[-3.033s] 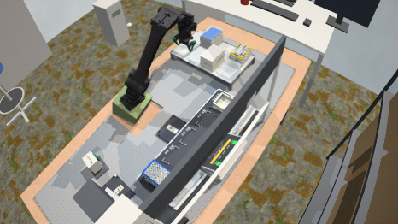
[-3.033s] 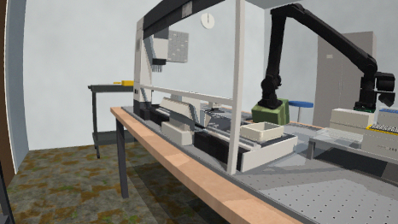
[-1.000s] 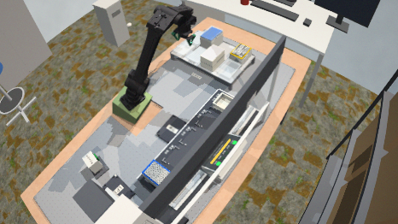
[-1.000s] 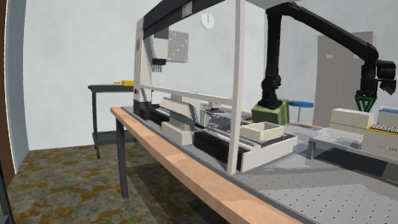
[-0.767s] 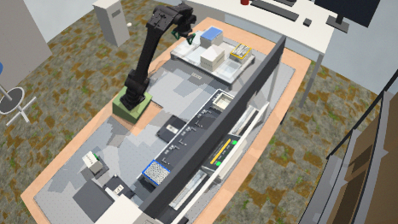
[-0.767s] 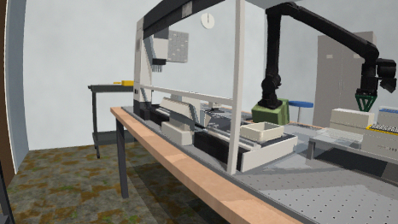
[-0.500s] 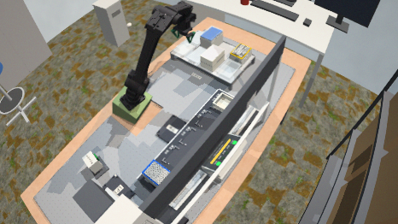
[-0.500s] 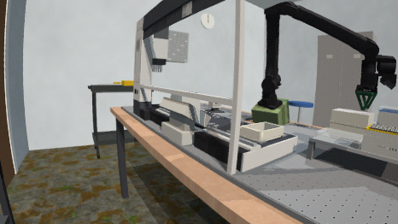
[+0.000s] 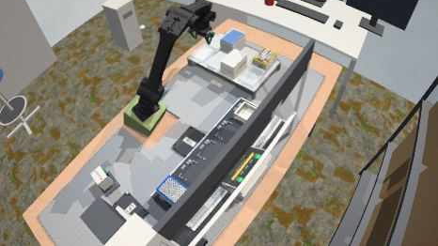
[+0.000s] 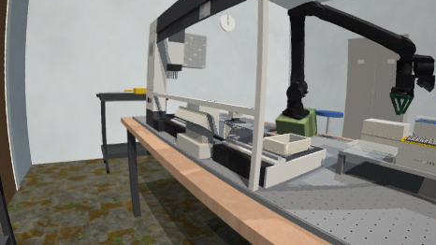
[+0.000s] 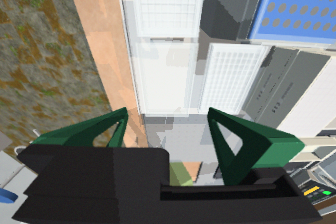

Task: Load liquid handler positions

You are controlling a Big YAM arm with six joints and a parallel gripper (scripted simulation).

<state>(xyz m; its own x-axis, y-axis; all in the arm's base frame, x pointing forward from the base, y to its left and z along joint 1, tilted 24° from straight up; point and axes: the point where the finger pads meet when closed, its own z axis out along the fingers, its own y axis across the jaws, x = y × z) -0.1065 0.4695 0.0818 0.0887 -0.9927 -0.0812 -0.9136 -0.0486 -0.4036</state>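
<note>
My gripper is now 31 cm short of the yellow tip rack, 15 cm to the right of it and 6 cm above it. Also, from my hand: shelf label 17 cm ahead, 8 cm to the right, 16 cm below; then white sealed block 21 cm ahead, 2 cm to the left, 4 cm below; then grey shelf 15 cm ahead, 8 cm to the left, 11 cm below.
</note>
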